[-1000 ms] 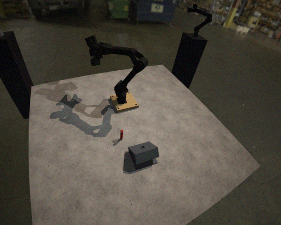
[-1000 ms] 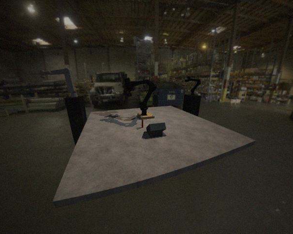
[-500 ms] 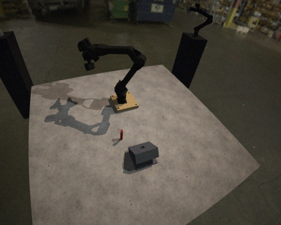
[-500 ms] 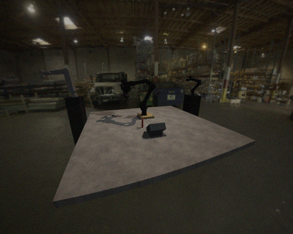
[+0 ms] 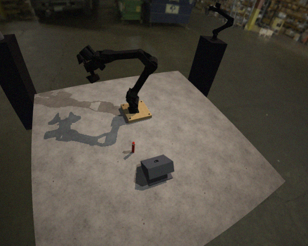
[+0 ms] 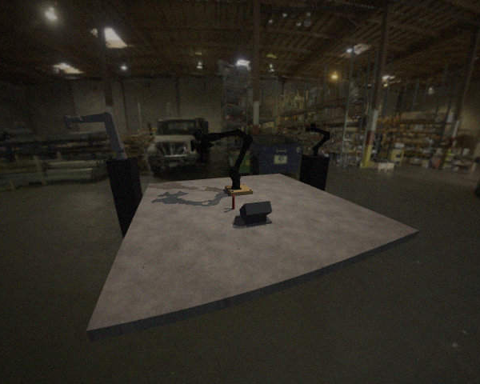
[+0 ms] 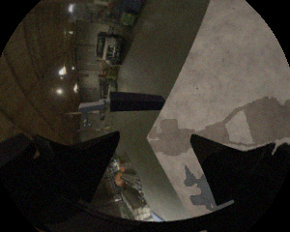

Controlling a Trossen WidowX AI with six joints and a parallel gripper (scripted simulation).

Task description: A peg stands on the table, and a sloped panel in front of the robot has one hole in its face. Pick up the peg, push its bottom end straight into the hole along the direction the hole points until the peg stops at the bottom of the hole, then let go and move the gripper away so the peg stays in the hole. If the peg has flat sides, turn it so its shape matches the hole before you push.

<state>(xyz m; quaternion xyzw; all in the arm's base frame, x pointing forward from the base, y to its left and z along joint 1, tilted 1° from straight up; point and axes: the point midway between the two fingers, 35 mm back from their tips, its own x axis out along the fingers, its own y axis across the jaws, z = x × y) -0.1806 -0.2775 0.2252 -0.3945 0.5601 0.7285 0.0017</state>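
My gripper tip is now 50 cm short of the red peg, 21 cm to the right of it and 18 cm above it. From my gripper tip the other things lie so: dark grey sloped panel (64 cm ahead, 29 cm to the left, 20 cm below).
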